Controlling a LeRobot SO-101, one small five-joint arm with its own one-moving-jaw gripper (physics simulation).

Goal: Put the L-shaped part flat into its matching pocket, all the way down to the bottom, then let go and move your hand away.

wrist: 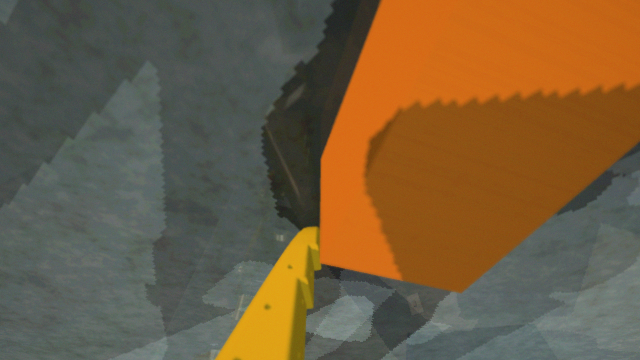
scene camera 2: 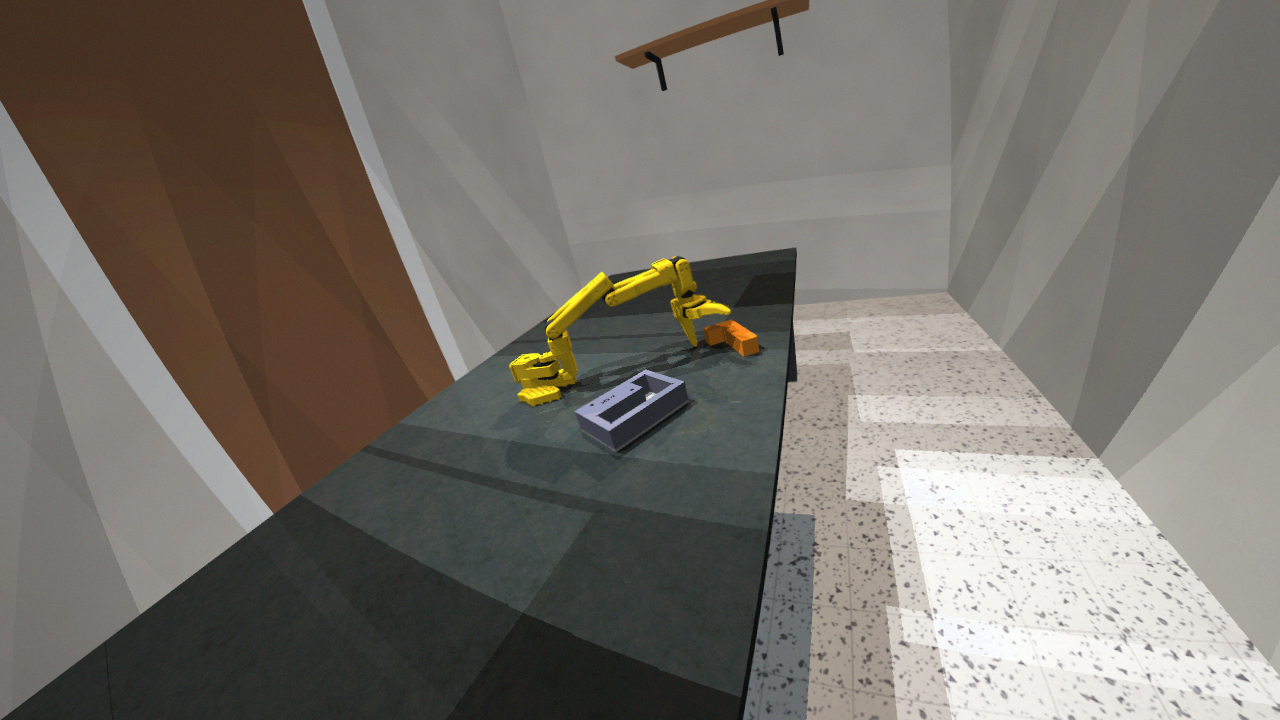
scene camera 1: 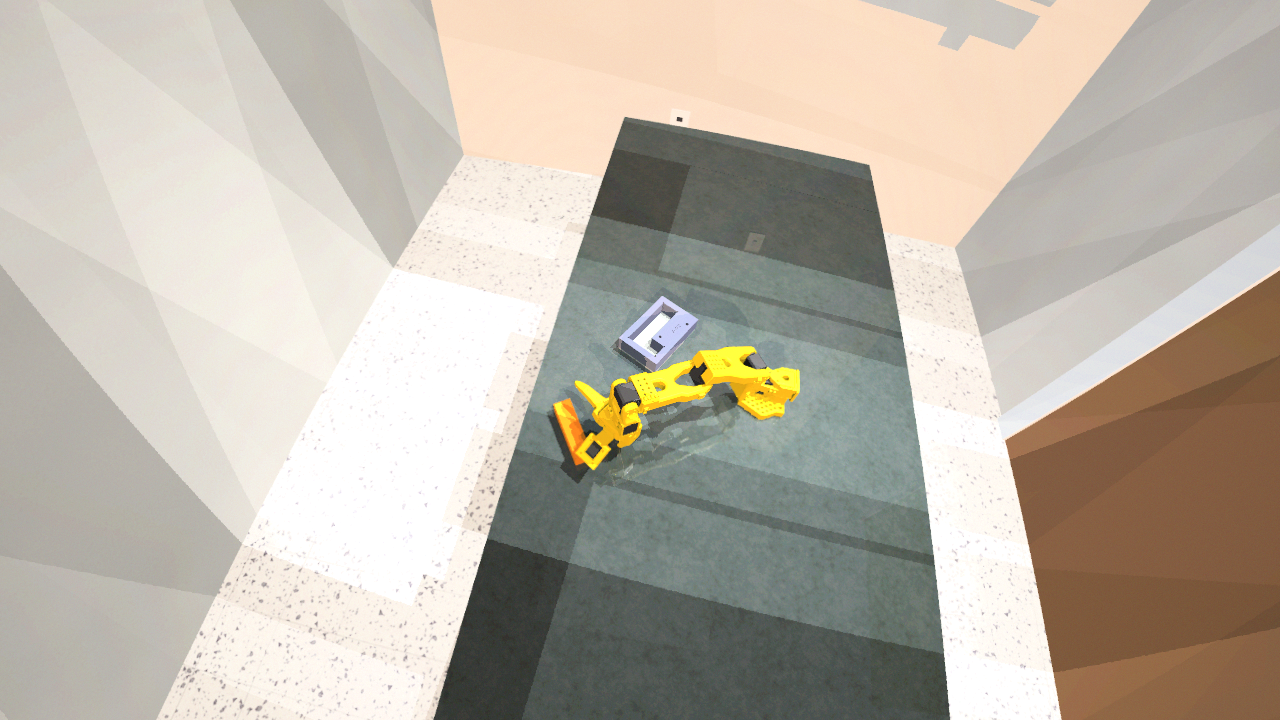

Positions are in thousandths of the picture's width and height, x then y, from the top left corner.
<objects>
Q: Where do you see an orange L-shaped part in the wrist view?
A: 718, 376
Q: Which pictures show the orange L-shaped part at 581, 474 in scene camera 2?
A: The wrist view, scene camera 2 and scene camera 1: all of them.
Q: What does the orange L-shaped part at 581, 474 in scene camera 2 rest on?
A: The table.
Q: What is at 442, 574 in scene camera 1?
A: An orange L-shaped part.
</objects>
